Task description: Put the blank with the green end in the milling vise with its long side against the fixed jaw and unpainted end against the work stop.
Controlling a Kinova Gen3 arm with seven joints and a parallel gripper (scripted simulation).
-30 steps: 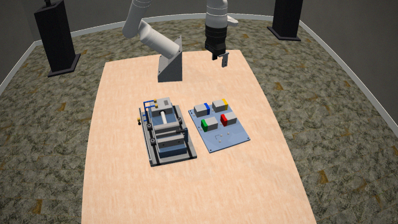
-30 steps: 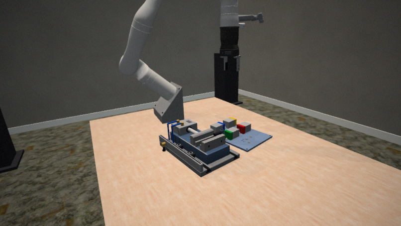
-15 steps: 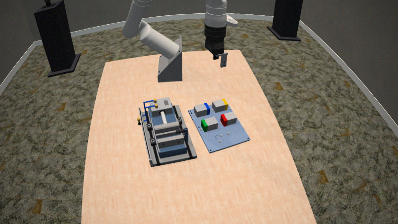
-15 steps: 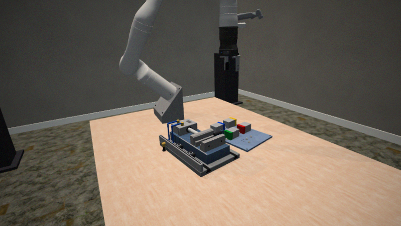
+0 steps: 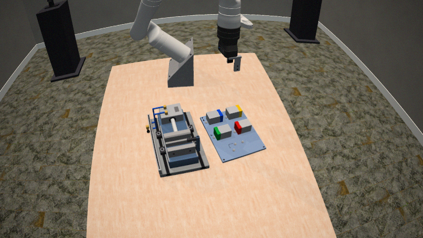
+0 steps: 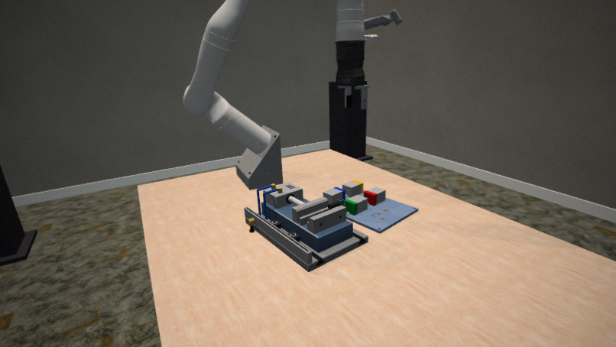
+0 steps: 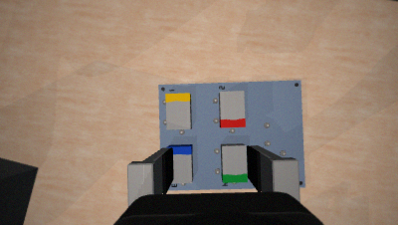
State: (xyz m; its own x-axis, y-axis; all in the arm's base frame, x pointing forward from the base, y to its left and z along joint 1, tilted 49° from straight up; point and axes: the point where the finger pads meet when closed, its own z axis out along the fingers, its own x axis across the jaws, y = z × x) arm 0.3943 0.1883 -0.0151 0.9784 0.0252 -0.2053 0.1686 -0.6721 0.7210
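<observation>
Now: hand 290 mm above the green-ended blank, 50 mm short of it and 40 mm to the left of it. Also, from my hand: red-ended blank 290 mm below, 50 mm to the left, 30 mm ahead; then yellow-ended blank 290 mm below, 50 mm behind, 40 mm to the left; then blue-ended blank 290 mm below, 50 mm to the right, 40 mm behind.
</observation>
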